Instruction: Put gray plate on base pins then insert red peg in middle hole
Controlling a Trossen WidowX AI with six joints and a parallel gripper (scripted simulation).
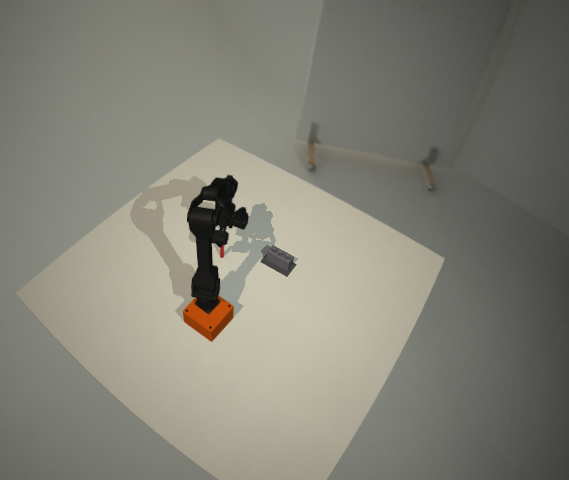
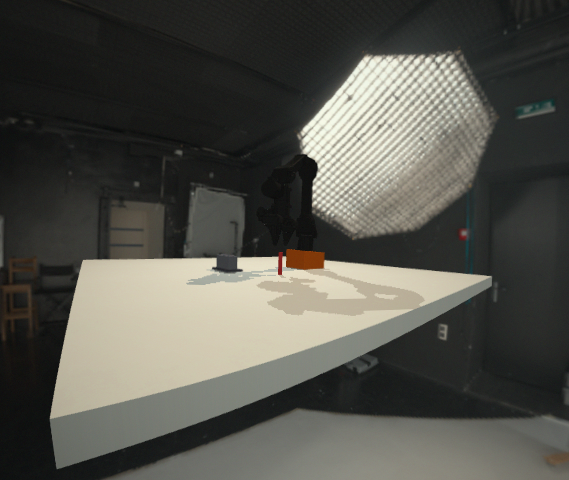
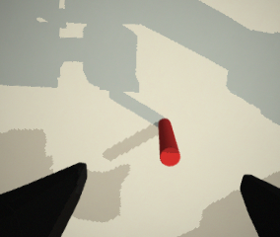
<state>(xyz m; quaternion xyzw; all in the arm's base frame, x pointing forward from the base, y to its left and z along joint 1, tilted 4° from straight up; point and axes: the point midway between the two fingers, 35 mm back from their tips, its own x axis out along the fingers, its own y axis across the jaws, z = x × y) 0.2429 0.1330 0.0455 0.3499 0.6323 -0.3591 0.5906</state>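
Right now my gripper tip is 6 cm above the red peg. From my gripper tip the other things lie so: gray plate 12 cm ahead, 19 cm to the right, 6 cm below; then dark flat base 11 cm ahead, 19 cm to the right, 10 cm below.
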